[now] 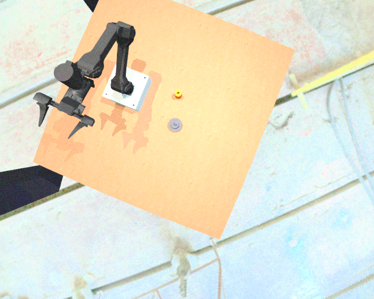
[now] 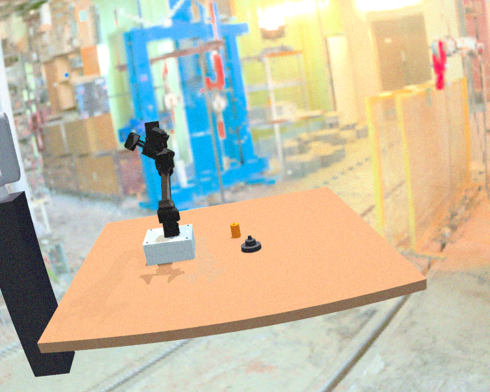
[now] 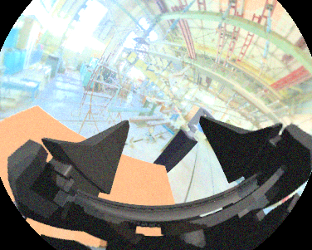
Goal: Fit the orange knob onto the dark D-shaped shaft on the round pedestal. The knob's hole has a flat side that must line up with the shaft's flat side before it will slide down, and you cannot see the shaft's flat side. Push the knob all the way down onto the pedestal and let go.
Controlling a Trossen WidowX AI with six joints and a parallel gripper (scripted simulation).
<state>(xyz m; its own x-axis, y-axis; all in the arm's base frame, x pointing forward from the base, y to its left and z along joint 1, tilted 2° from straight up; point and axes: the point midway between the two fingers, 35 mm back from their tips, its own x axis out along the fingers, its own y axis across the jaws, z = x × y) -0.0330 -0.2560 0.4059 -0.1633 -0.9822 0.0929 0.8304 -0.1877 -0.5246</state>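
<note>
My gripper tip is now 47 cm above the orange knob, 35 cm to the right of it and 31 cm short of it. Round my gripper tip: dark round pedestal: 47 cm below, 34 cm ahead, 17 cm to the left.
</note>
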